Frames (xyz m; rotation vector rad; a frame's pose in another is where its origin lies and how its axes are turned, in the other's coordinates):
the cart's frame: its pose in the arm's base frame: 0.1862 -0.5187 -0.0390 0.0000 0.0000 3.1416
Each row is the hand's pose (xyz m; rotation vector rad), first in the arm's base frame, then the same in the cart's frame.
Working: the arm's base frame: its pose in the cart's frame: 0.1862 -0.5187 0.0390 0.0000 0.0000 3.1416

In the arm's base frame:
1: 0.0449 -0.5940 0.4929 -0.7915 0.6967 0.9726
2: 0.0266 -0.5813 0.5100 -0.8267 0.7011 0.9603
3: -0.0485 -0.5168 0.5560 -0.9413 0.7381 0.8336
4: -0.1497 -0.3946 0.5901 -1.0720 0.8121 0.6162
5: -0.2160 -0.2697 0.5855 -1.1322 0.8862 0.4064
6: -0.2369 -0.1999 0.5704 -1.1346 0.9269 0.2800
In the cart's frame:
1: 0.1413 0.0753 0.5319 0.7909 0.8985 -1.8670
2: 0.1596 0.0626 0.5490 0.7968 0.9396 -1.8612
3: 0.2347 -0.0019 0.5950 0.8608 1.0977 -1.9038
4: 0.3359 -0.1241 0.6291 0.9918 1.3091 -1.9799
5: 0.4022 -0.2490 0.6245 1.1359 1.4512 -2.0678
6: 0.4231 -0.3188 0.6094 1.2270 1.5019 -2.1374

